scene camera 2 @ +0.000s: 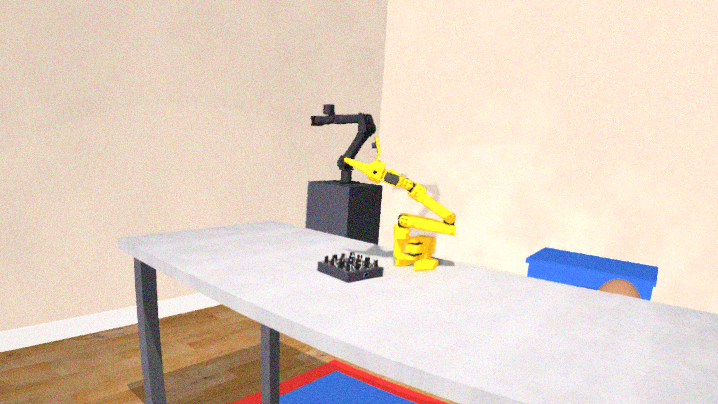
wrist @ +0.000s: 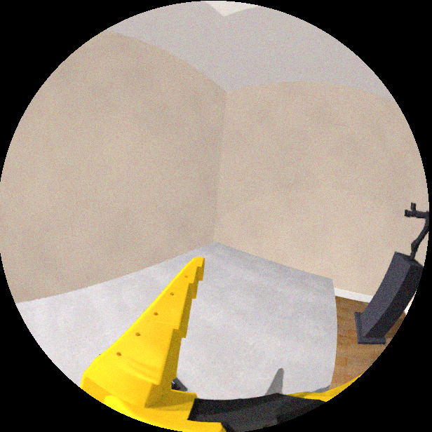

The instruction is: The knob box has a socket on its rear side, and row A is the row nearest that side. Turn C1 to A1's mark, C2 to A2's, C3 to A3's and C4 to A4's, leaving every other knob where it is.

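Pixels of known places: end effector, tool point: [scene camera 2: 345, 159]; arm's base, origin of the base link: [scene camera 2: 411, 266].
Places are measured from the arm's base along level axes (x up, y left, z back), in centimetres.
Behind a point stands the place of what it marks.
The black knob box [scene camera 2: 357, 274] @[x 1.7, y -1.0, z -20.9 cm] sits on the table beside the yellow arm's base in the scene view, with many small dark knobs standing on its top. A small round socket shows on its right-hand side face. The letters, marks and knob angles are too small to read. In the wrist view a small dark part low beside the jaw may be the box; the rest is hidden. My gripper [scene camera 2: 345, 160] is raised high above the table and the box, pointing left and slightly up, touching nothing. In the wrist view one notched yellow jaw shows, so the gripper is fully open.
The grey table [scene camera 2: 451, 311] @[x 0.0, y 23.3, z -22.9 cm] [wrist: 250, 325] carries the box and my arm's base. A second, black arm [scene camera 2: 359, 138] [wrist: 420, 237] stands on a dark pedestal [scene camera 2: 326, 206] [wrist: 392, 297] behind the table. A blue bench [scene camera 2: 592, 266] with a brown round thing stands behind, at the right.
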